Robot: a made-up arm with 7 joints.
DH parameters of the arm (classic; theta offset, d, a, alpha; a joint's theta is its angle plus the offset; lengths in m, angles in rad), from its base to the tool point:
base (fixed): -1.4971 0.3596 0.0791 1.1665
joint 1: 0 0.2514 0.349 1.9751
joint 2: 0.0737 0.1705 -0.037 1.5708
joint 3: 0 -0.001 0.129 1.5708
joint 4: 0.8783 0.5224 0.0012 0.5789
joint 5: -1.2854 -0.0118 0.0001 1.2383
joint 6: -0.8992 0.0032 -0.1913 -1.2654
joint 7: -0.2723 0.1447 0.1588 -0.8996
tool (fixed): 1.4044 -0.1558 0 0
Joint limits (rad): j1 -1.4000..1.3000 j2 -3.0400..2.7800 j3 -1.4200..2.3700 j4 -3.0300..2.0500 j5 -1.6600..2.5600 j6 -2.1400..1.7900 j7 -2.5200..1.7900
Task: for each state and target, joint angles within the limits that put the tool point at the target. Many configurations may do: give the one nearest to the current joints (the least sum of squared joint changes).
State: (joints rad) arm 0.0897 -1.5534 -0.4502 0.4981 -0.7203 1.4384 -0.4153
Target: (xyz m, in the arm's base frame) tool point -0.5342 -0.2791 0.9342
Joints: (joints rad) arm 0.4060 -1.3599 -0.3647 0.3789 -0.8989 1.2861 -0.5113
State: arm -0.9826 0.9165 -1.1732 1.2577 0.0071 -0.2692 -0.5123
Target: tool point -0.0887 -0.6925 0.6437
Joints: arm -1.0064 1.0015 -0.7660 1.3558 0.0616 -0.3700 -0.6748
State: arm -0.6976 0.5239 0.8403 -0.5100 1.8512 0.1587 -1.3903
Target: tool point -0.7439 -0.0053 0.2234
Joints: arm -0.8957 0.9881 1.2277 -0.4476 2.0686 0.8595 -1.3300
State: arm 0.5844 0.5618 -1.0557 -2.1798 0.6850 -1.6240 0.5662
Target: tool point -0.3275 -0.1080 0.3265
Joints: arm 1.1644 -0.1808 -1.3905 -2.0693 0.8544 -1.6691 0.4804
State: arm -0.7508 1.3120 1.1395 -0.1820 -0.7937 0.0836 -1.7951
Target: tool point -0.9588 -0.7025 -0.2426
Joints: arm -0.6169 0.7645 1.3831 -0.1966 -0.8092 0.0826 -1.9337
